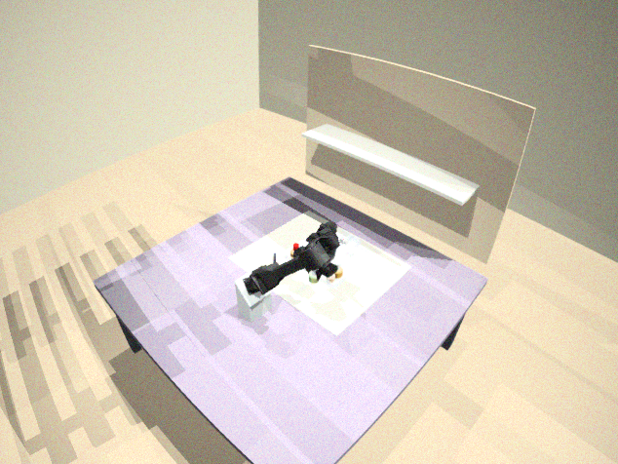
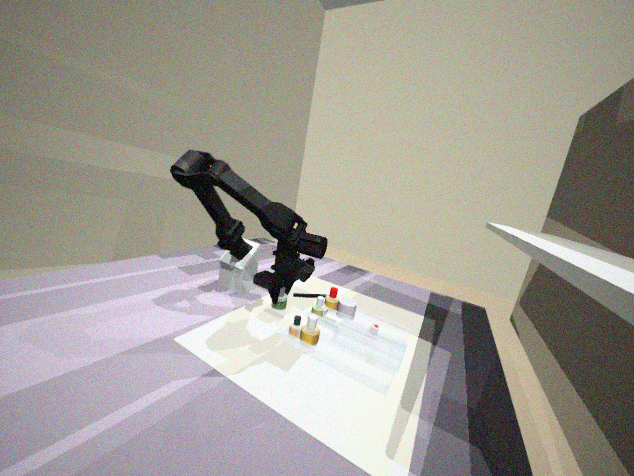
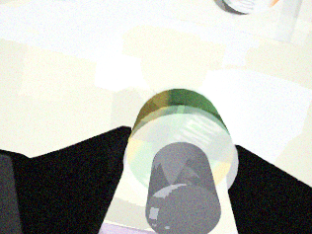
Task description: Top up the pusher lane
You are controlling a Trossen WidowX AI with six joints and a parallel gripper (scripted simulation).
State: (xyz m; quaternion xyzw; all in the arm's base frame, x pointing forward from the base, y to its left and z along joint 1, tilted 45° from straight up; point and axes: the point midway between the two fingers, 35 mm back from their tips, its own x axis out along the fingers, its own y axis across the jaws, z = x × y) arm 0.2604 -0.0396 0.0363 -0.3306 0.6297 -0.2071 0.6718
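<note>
My gripper tip is 12 cm short of the grey cylinder, 20 cm to the right of it and 4 cm above it. From my gripper tip the other things lie so: wall shelf 57 cm ahead, 16 cm to the left, 30 cm above; then clear lane rack 22 cm ahead, 11 cm to the left, 5 cm below.
</note>
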